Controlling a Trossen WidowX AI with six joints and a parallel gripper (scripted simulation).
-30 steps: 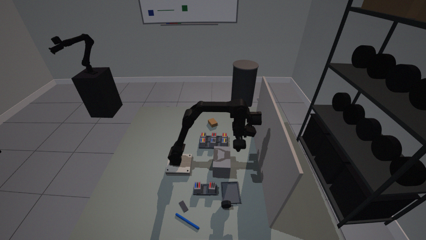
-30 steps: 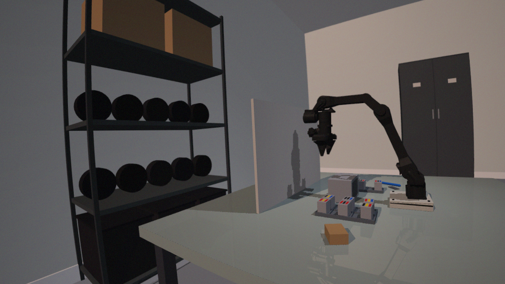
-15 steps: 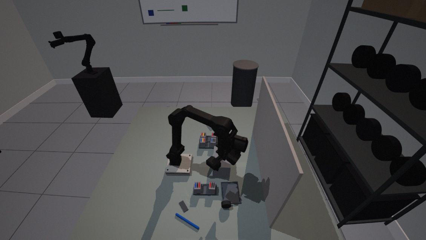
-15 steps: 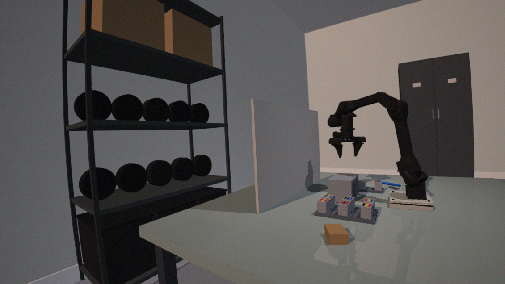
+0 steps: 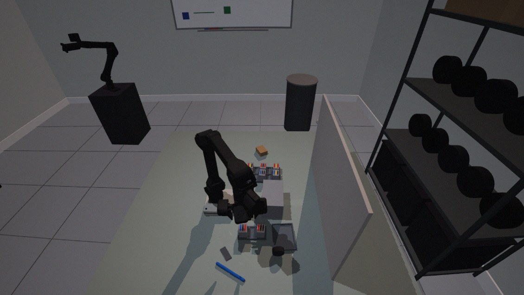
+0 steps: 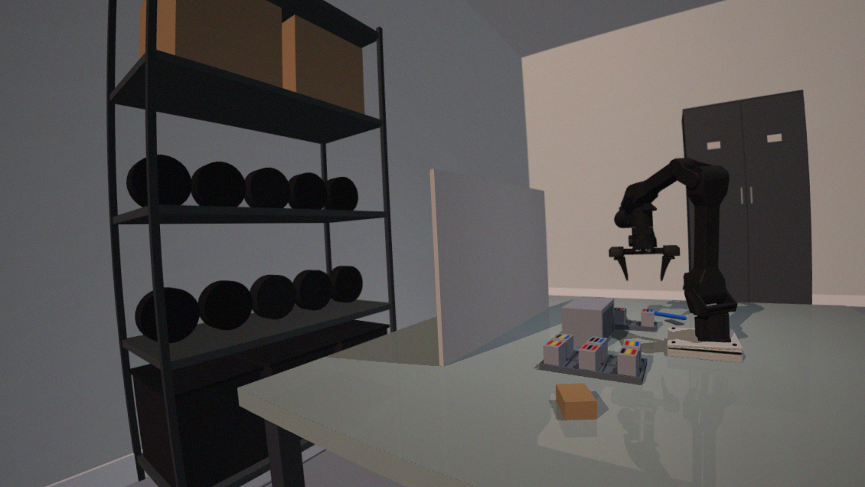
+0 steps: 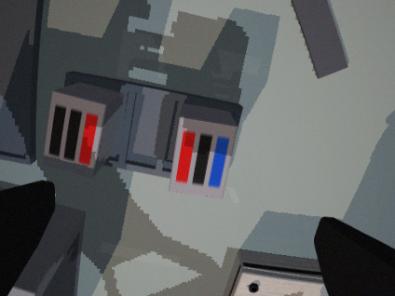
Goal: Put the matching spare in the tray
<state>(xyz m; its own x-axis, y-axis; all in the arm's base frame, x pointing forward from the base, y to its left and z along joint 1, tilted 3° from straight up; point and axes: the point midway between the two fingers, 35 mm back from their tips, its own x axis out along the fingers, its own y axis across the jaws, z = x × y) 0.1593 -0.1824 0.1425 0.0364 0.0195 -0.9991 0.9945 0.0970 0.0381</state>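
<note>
My gripper tip is 3 cm short of the low grey holder, 1 cm to the right of it and 13 cm above it. The rest, counted from my gripper tip: black tape roll: 15 cm ahead, 8 cm to the right, 11 cm below; then dark tray: 17 cm ahead, 13 cm below; then blue pen: 5 cm behind, 16 cm to the right, 13 cm below.
</note>
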